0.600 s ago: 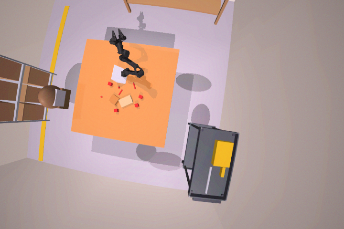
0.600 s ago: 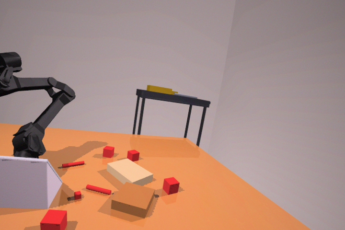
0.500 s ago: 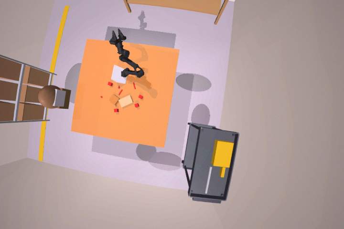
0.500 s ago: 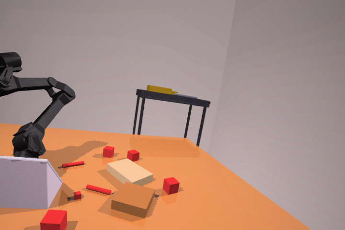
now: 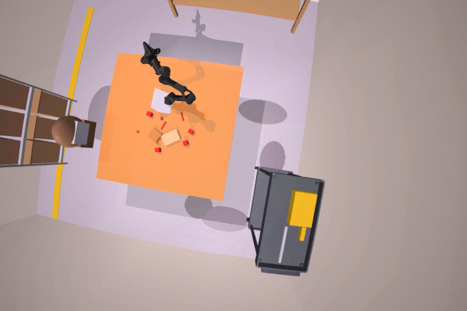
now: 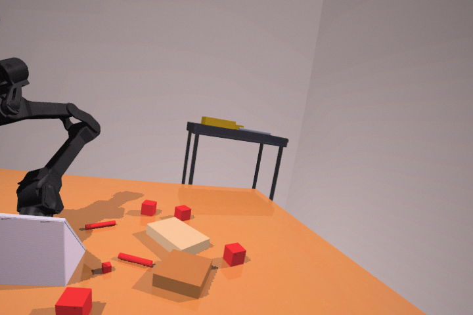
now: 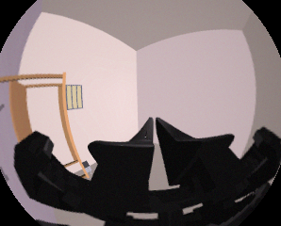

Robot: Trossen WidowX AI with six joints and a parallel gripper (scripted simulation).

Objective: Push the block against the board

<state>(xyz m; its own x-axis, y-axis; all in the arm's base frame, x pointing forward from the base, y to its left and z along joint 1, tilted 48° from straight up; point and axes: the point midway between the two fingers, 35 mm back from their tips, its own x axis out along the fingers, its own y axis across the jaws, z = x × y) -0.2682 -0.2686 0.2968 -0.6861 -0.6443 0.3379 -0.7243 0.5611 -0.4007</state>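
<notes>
My gripper tip is 56 cm short of the pale board, 49 cm above it and 1 cm to the right of it. Round my gripper tip: brown square block (54 cm ahead, 49 cm below, 15 cm to the right).
</notes>
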